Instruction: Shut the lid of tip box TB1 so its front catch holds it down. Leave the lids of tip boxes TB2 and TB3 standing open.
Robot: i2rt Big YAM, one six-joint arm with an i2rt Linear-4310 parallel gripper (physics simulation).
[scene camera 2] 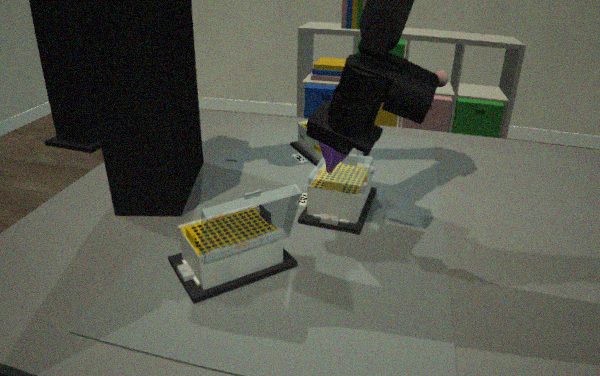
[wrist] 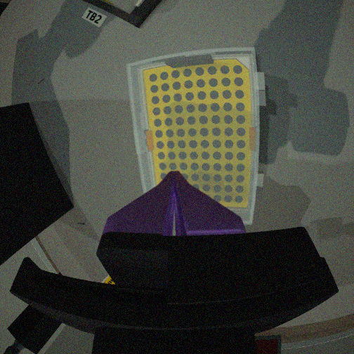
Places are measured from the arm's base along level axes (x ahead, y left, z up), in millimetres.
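Pixels of known places: gripper, between the fingertips: (scene camera 2: 330, 171).
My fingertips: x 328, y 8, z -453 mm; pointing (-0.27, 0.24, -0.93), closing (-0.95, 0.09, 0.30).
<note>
For each thing: its top centre in the pictures, then the offset to it from my fingertips. "*": a spot on its surface instead.
- Tip box TB1, centre of its top: (scene camera 2: 335, 165) dx +3, dy +25, dz +0 mm
- TB2, a spot on its surface: (scene camera 2: 303, 134) * dx -123, dy +234, dz -35 mm
- TB2 label, a spot on its surface: (scene camera 2: 298, 158) * dx -120, dy +192, dz -76 mm
Tip box TB1 (scene camera 2: 332, 206) (wrist: 200, 125), with a yellow rack, stands in the middle of the scene view on a black base. Its clear lid (scene camera 2: 367, 162) (wrist: 133, 100) lies over the rack; whether its catch holds is unclear. My gripper (scene camera 2: 330, 171) (wrist: 173, 178), with purple fingers, is shut and empty, its tips at the lid's near left part; contact is unclear. The nearer box, apparently TB3 (scene camera 2: 242, 267), stands with its clear lid (scene camera 2: 285, 207) open. Behind TB1, TB2 (scene camera 2: 303, 134) is partly hidden by the arm; its lid's state is unclear.
A large black block (scene camera 2: 150, 115) stands at the left of the scene view. The TB2 label (scene camera 2: 298, 158) (wrist: 94, 16) lies on the table beside its black base (wrist: 137, 21). A shelf unit (scene camera 2: 512, 90) with coloured bins stands by the back wall.
</note>
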